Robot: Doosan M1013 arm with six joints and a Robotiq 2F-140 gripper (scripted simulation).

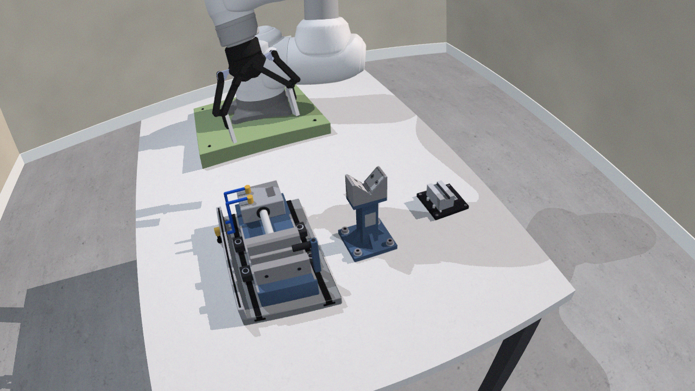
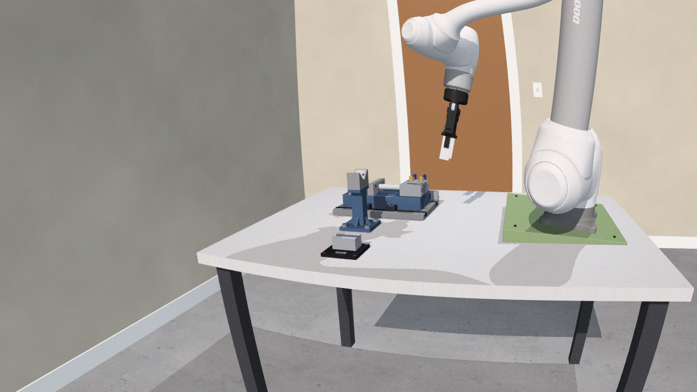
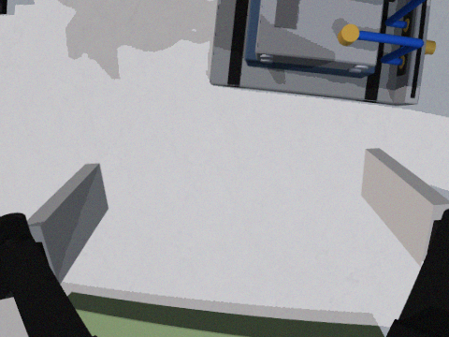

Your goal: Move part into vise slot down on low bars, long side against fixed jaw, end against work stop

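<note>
Right now my hand is 360 mm to the right of the part, 160 mm above it and 120 mm short of it. Also, from my hand: white cylinder rod 200 mm ahead, 110 mm below, 10 mm to the right; then vise 220 mm ahead, 150 mm below, 10 mm to the right; then air cylinder 120 mm ahead, 110 mm below, 20 mm to the right.
</note>
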